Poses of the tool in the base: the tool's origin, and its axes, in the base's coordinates. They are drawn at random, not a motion.
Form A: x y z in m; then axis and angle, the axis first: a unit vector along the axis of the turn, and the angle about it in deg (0 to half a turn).
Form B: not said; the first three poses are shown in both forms.
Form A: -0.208 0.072 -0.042 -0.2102 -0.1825 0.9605 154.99
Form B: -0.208 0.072 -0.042 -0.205 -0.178 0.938 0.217
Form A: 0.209 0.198 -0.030 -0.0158 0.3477 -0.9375 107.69
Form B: 0.209 0.198 -0.030 -0.013 0.281 -0.757 0.590
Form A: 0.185 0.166 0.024 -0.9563 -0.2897 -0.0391 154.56
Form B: 0.185 0.166 0.024 -0.933 -0.283 -0.038 0.220
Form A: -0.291 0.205 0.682 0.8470 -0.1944 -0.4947 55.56
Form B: -0.291 0.205 0.682 0.395 -0.091 -0.231 0.885
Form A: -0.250 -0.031 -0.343 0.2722 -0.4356 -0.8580 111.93
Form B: -0.250 -0.031 -0.343 0.226 -0.361 -0.711 0.560
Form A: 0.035 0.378 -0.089 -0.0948 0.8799 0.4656 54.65
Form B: 0.035 0.378 -0.089 -0.044 0.404 0.214 0.888
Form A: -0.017 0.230 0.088 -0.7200 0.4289 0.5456 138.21
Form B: -0.017 0.230 0.088 -0.673 0.401 0.510 0.357
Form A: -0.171 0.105 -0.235 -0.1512 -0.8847 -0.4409 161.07
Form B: -0.171 0.105 -0.235 -0.149 -0.873 -0.435 0.164
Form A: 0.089 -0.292 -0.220 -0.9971 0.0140 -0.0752 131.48
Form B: 0.089 -0.292 -0.220 -0.909 0.013 -0.069 0.411
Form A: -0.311 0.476 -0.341 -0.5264 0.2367 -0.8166 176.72
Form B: -0.311 0.476 -0.341 -0.526 0.237 -0.816 0.029
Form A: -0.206 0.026 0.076 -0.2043 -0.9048 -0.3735 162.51
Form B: -0.206 0.026 0.076 -0.202 -0.894 -0.369 0.152
